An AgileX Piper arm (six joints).
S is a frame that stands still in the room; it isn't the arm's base.
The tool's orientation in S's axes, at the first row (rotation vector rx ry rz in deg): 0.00, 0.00, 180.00
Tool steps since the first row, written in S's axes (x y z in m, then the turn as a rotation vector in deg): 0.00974, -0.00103, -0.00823, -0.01, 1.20, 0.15; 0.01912, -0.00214, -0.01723, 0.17, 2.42, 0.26; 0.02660, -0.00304, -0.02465, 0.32, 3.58, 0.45; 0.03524, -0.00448, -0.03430, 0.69, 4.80, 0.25; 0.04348, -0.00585, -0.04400, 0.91, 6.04, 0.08; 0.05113, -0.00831, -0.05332, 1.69, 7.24, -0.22; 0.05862, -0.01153, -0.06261, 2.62, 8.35, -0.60; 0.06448, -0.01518, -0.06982, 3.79, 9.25, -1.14; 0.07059, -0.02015, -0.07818, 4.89, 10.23, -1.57; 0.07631, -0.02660, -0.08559, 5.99, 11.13, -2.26; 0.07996, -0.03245, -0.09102, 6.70, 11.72, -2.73
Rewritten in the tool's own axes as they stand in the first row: -0.00974, 0.00103, -0.00823, 0.01, -1.20, 0.15; -0.01912, 0.00214, -0.01723, -0.17, -2.42, 0.26; -0.02660, 0.00304, -0.02465, -0.32, -3.58, 0.45; -0.03524, 0.00448, -0.03430, -0.69, -4.80, 0.25; -0.04348, 0.00585, -0.04400, -0.91, -6.04, 0.08; -0.05113, 0.00831, -0.05332, -1.69, -7.24, -0.22; -0.05862, 0.01153, -0.06261, -2.62, -8.35, -0.60; -0.06448, 0.01518, -0.06982, -3.79, -9.25, -1.14; -0.07059, 0.02015, -0.07818, -4.89, -10.23, -1.57; -0.07631, 0.02660, -0.08559, -5.99, -11.13, -2.26; -0.07996, 0.03245, -0.09102, -6.70, -11.72, -2.73
